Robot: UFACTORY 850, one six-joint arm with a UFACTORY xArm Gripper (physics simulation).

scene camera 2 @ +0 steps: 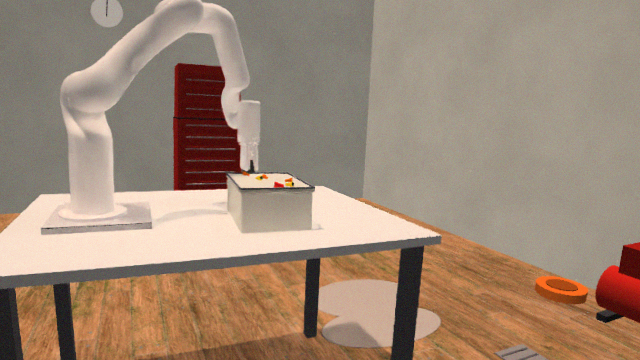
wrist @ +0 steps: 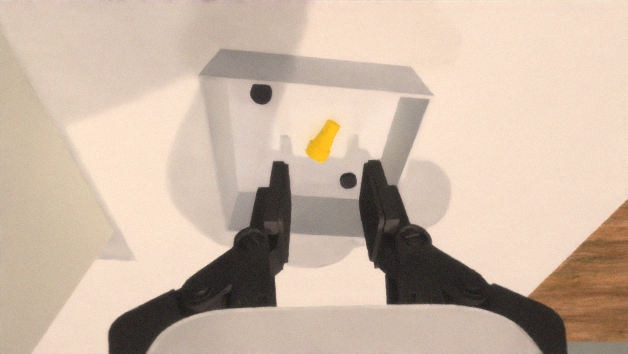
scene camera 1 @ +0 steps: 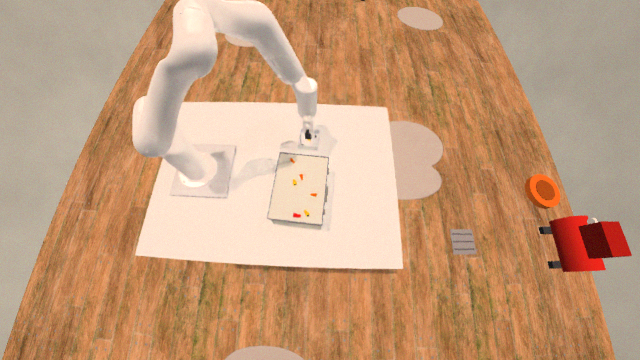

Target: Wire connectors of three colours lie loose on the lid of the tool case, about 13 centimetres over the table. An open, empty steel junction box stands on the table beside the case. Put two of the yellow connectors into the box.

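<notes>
The steel junction box (scene camera 1: 311, 146) (wrist: 320, 70) stands on the table beside the tool case (scene camera 1: 285, 202) (scene camera 2: 277, 212) (wrist: 35, 200); the case hides it in scene camera 2. One yellow connector (wrist: 324, 140) lies tilted on the box floor. My gripper (scene camera 1: 308, 135) (scene camera 2: 251, 170) (wrist: 325, 182) is partly open and empty, pointing down over the box, with the connector beyond its fingertips in the wrist view. On the lid lie two yellow connectors, one nearer the middle (scene camera 1: 295, 182) (scene camera 2: 260, 178) and one near the far-from-box end (scene camera 1: 307, 213) (scene camera 2: 290, 184).
Orange connectors (scene camera 1: 292, 160) (scene camera 1: 301, 177) (scene camera 1: 313, 195) and a red connector (scene camera 1: 297, 215) (scene camera 2: 279, 185) also lie on the lid. The case rises close beside the box, on the left in the wrist view. The box walls stand around the connector.
</notes>
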